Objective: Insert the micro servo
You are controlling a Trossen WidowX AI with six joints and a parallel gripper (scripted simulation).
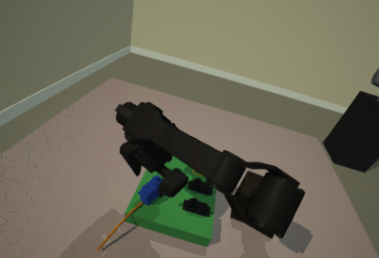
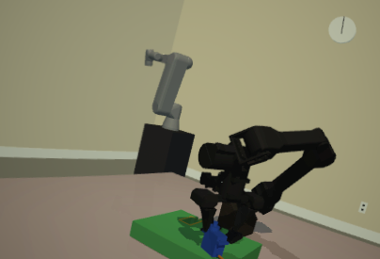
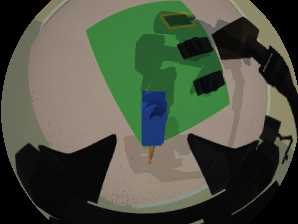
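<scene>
The green deck is 3 cm behind my gripper tip, 9 cm to the right of it and 9 cm below it.
</scene>
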